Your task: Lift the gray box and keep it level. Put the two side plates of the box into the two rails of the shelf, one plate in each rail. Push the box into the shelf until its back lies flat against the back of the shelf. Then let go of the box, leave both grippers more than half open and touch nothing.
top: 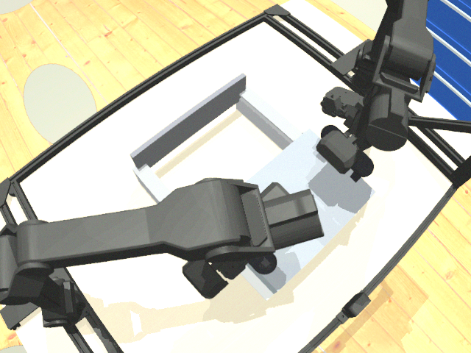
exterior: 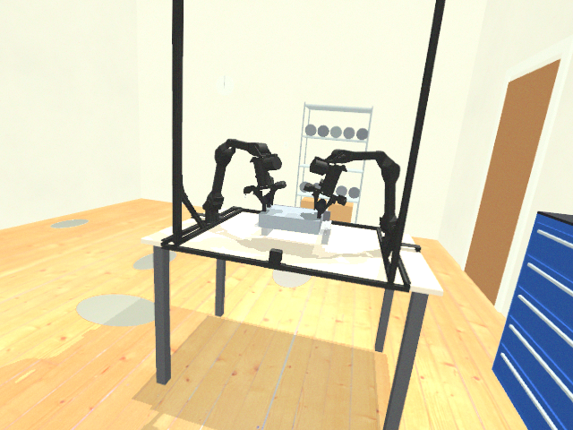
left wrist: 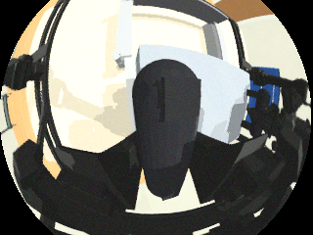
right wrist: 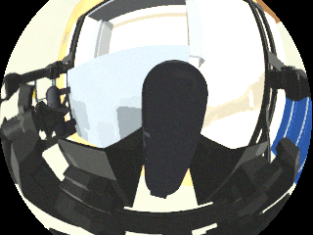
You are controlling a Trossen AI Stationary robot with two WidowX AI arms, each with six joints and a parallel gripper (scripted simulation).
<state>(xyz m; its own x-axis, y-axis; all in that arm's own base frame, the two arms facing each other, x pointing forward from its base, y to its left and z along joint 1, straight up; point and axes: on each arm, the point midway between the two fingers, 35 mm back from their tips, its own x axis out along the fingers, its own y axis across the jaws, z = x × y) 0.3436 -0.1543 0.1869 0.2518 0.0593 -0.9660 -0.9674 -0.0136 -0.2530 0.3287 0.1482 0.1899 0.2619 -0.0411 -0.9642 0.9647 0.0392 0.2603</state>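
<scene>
The gray box lies 120 mm to the left of my right hand and 50 mm below it. From my right hand the other things lie so: dark back wall (300 mm ahead, 130 mm to the left, 130 mm below).
Now: left hand 10 mm short of the gray box, 120 mm to the left of it and 50 mm above it. Also, from my left hand: dark back wall 300 mm ahead, 110 mm to the right, 120 mm below.
</scene>
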